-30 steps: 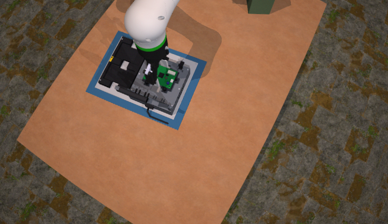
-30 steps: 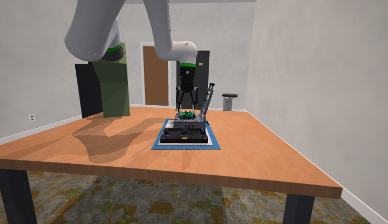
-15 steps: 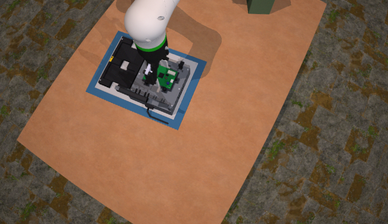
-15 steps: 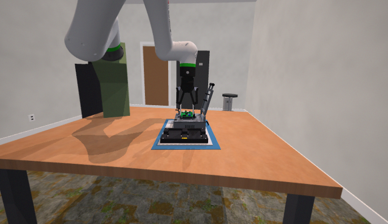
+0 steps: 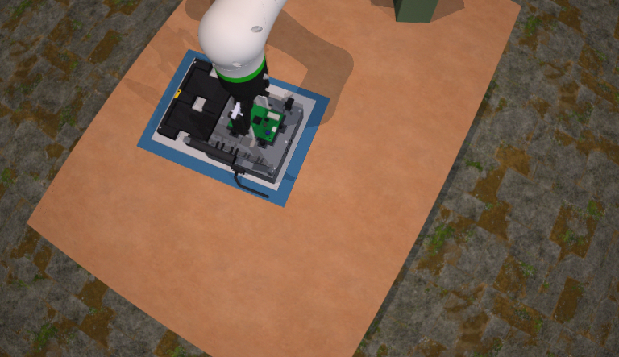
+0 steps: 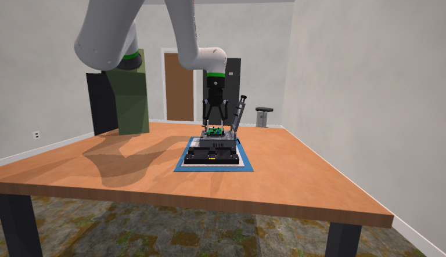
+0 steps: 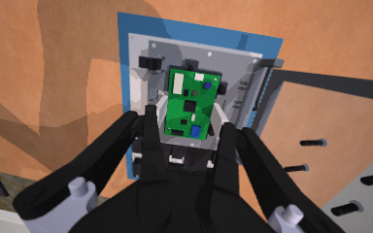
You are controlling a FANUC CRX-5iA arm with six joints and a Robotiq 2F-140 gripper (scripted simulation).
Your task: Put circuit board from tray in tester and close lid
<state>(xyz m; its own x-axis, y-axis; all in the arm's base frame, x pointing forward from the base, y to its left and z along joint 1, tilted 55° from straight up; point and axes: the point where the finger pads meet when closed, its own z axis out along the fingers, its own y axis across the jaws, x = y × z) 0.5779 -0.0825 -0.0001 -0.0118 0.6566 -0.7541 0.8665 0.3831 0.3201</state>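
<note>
Now: the green circuit board 20 mm below my hand. The rest, counted from my hand: lid 120 mm ahead, 80 mm above; then pin plate 30 mm below, 10 mm to the left, 10 mm ahead; then latch hook 60 mm to the left, 60 mm behind, 10 mm below.
</note>
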